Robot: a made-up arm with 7 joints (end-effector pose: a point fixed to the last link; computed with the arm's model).
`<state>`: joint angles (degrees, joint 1 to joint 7).
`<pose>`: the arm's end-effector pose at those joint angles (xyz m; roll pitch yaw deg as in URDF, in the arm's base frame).
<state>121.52 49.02 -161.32 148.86 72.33 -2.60 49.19</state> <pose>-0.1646 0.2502 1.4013 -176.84 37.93 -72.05</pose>
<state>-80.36 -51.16 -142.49 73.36 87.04 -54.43 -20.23</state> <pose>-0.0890 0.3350 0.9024 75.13 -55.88 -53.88</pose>
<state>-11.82 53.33 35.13 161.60 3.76 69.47 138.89</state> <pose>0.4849 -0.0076 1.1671 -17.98 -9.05 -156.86</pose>
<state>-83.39 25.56 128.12 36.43 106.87 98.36 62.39</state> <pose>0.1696 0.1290 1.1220 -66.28 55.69 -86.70</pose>
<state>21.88 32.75 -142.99 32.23 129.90 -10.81 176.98</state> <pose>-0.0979 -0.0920 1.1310 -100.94 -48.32 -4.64</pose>
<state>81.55 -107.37 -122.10 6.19 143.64 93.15 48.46</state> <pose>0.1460 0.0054 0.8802 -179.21 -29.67 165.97</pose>
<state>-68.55 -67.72 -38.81 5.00 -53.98 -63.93 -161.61</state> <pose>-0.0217 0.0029 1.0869 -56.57 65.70 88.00</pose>
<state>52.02 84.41 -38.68 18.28 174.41 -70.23 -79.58</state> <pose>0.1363 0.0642 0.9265 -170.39 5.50 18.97</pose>
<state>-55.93 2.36 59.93 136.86 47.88 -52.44 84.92</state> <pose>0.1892 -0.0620 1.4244 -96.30 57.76 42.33</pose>
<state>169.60 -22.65 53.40 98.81 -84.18 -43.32 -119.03</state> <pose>-0.0165 -0.2198 1.2967 32.79 36.24 103.44</pose>
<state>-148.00 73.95 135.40 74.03 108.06 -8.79 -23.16</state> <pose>0.0199 -0.3109 1.1566 15.07 58.74 157.66</pose>
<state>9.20 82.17 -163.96 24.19 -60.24 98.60 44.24</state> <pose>0.0469 0.0884 1.1615 -174.23 -46.77 -78.07</pose>
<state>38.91 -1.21 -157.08 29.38 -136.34 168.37 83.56</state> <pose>-0.1293 -0.1180 1.1072 164.85 42.11 -60.80</pose>
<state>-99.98 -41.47 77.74 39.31 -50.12 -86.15 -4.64</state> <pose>0.2592 0.0512 1.1364 -132.49 -34.91 -164.15</pose>
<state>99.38 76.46 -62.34 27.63 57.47 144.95 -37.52</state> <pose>0.0748 0.1348 0.8783 -38.30 24.24 -49.38</pose>
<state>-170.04 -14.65 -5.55 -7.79 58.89 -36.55 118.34</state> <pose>-0.0878 0.0519 0.9727 19.60 -19.87 -36.21</pose>
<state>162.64 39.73 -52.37 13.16 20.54 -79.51 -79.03</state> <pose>-0.0895 0.2166 1.0071 -86.38 -13.72 -124.84</pose>
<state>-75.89 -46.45 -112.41 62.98 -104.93 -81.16 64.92</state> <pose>-0.2473 0.1547 1.0492 141.49 4.38 103.82</pose>
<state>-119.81 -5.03 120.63 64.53 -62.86 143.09 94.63</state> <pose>0.2489 -0.0646 1.1602 -176.71 -21.71 35.26</pose>
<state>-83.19 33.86 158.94 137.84 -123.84 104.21 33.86</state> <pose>0.1653 -0.1966 1.4167 122.13 -34.81 162.18</pose>
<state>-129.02 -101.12 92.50 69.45 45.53 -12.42 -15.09</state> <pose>0.4174 -0.0041 0.9777 -132.53 -16.39 110.70</pose>
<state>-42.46 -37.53 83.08 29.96 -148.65 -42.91 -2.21</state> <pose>0.1052 0.1735 1.0056 23.82 -44.81 149.32</pose>
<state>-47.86 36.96 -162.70 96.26 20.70 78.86 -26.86</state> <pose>-0.0704 0.0334 1.3765 159.72 -67.48 1.88</pose>
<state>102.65 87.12 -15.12 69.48 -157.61 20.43 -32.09</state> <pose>0.0331 0.2417 0.6573 36.49 -43.97 -123.19</pose>
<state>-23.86 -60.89 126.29 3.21 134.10 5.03 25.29</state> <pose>0.0663 0.0996 0.9268 93.28 -40.97 -159.37</pose>
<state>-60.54 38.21 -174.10 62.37 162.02 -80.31 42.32</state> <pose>0.0043 0.0696 1.2163 -8.04 -30.71 -119.67</pose>
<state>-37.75 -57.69 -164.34 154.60 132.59 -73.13 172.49</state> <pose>-0.2777 0.3386 1.0967 -97.54 -69.29 -134.66</pose>
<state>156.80 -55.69 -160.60 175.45 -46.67 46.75 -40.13</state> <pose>0.4070 -0.2133 1.2514 -131.70 -38.29 117.30</pose>
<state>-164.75 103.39 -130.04 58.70 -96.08 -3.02 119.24</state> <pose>-0.2496 0.1478 1.1190 -153.50 8.19 -117.06</pose>
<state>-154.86 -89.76 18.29 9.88 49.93 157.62 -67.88</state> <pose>0.0938 -0.0304 1.0042 66.49 -13.87 -133.98</pose>
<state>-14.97 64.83 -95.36 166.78 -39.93 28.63 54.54</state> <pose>0.4623 -0.1252 1.2351 -153.63 11.01 108.01</pose>
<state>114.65 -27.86 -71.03 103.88 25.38 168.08 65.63</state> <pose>0.2148 0.0026 1.2373 -27.76 -2.45 3.98</pose>
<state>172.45 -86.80 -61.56 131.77 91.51 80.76 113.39</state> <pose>0.4596 0.0832 1.0845 147.00 53.70 155.85</pose>
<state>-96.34 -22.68 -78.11 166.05 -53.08 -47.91 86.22</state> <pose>0.0392 0.1963 1.4171 -136.10 45.12 101.05</pose>
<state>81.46 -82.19 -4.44 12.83 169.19 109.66 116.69</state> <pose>0.0287 -0.0217 1.1632 145.42 80.41 -169.07</pose>
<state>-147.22 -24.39 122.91 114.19 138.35 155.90 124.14</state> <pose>0.2862 0.0139 1.2932 -36.00 26.27 -60.69</pose>
